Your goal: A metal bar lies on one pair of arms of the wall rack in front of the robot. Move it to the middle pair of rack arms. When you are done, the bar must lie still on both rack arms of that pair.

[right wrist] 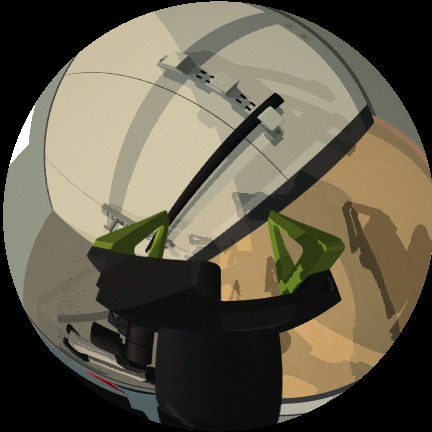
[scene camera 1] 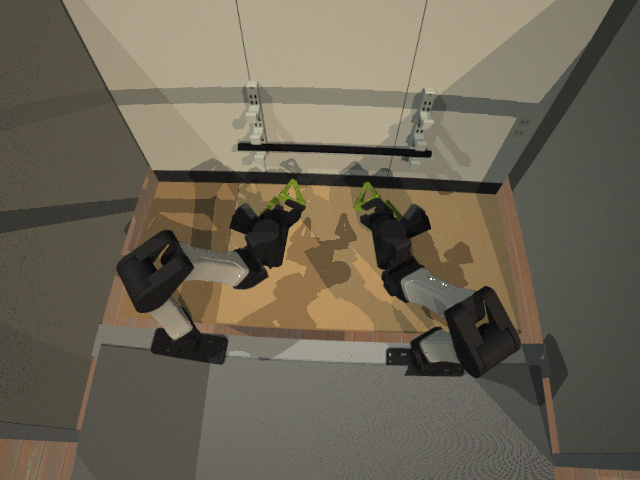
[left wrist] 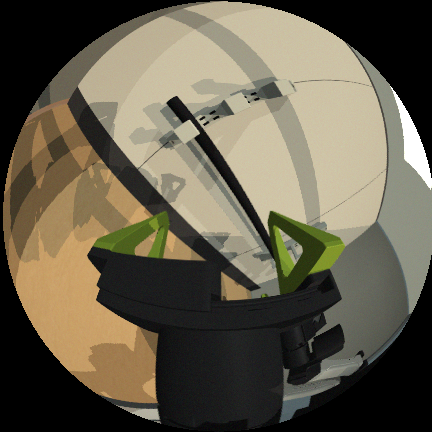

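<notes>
The black metal bar lies level across the lowest pair of rack arms, with its ends reaching past both uprights. The middle rack arm at one upright shows in the left wrist view, and the middle arm at the other shows in the right wrist view; both are bare. My left gripper is open and empty, below the bar in scene camera 1 and inward of the left upright. My right gripper is open and empty, mirrored on the right. Neither touches the bar.
Two pale rack uprights, one at the left and one at the right, stand on the wall. A dark baseboard runs along the wall's foot. Side walls enclose the tan work surface. Both forearms angle inward, bringing the grippers near each other.
</notes>
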